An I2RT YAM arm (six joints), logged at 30 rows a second.
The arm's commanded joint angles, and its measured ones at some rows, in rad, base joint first. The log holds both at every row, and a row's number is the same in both.
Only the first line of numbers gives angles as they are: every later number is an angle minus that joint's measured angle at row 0.
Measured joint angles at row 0:
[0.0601 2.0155 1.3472 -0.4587 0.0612 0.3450]
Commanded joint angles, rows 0 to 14:
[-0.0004 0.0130 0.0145 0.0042 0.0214 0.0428]
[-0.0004 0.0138 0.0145 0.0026 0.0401 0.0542]
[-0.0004 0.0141 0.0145 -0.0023 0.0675 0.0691]
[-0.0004 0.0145 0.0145 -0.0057 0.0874 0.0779]
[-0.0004 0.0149 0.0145 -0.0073 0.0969 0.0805]
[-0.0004 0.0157 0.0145 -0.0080 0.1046 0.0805]
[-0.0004 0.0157 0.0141 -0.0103 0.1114 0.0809]
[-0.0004 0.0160 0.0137 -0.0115 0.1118 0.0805]
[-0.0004 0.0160 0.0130 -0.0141 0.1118 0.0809]
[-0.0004 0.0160 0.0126 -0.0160 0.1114 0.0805]
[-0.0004 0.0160 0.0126 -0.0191 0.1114 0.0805]
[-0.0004 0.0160 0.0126 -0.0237 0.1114 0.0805]
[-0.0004 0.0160 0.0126 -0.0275 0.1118 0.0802]
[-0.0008 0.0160 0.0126 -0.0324 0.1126 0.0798]
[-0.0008 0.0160 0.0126 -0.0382 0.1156 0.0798]
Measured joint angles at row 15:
[0.0000 0.0000 0.0000 -0.0244 0.0965 0.0630]
